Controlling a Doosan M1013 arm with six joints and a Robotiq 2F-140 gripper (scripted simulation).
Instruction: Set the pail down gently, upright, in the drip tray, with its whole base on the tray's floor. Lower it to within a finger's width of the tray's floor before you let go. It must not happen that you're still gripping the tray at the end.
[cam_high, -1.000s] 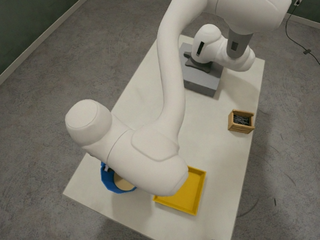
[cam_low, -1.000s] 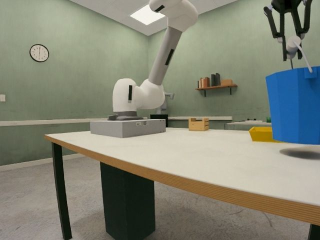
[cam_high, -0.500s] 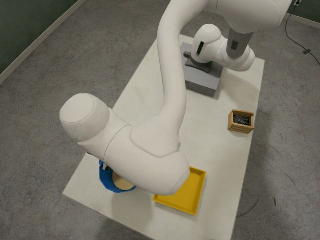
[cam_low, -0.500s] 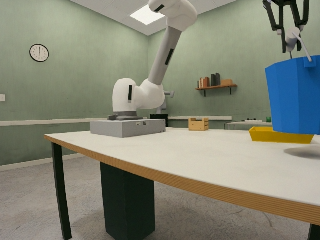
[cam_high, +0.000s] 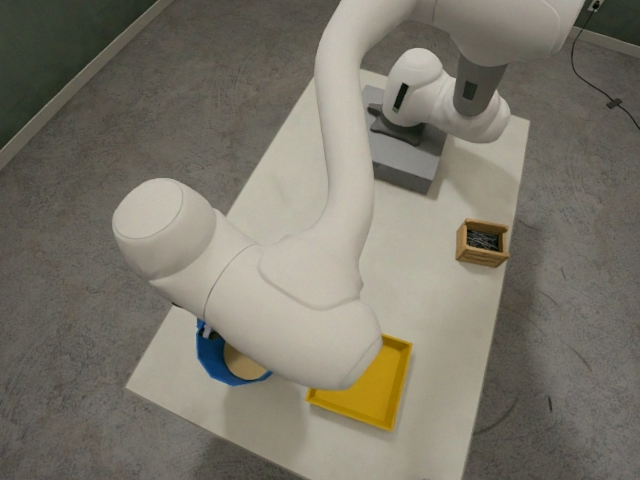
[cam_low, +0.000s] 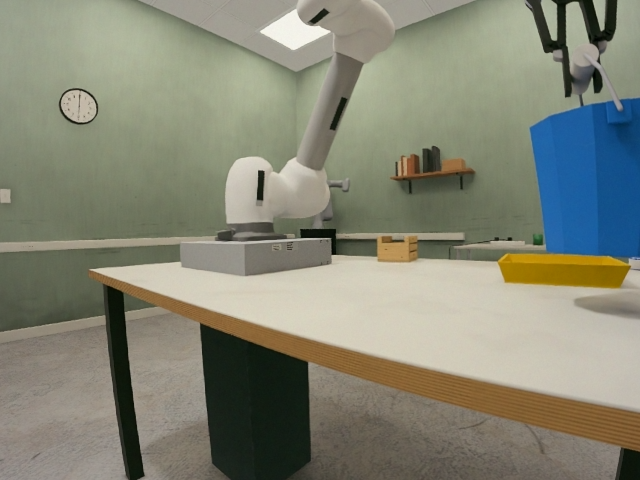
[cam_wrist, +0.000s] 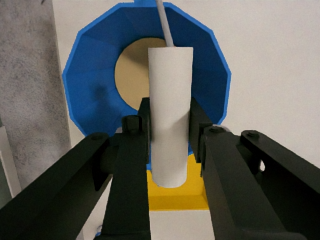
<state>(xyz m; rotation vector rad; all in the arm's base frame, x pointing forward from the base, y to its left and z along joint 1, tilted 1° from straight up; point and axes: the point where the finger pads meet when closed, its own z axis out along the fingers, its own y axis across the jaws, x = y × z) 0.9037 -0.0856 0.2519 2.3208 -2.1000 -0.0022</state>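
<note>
My gripper is now 10 mm short of the blue pail and 110 mm above it. From my hand the other things lie so: yellow drip tray (60 mm behind, 280 mm to the left, 320 mm below); then small wooden box (570 mm behind, 480 mm to the left, 300 mm below).
</note>
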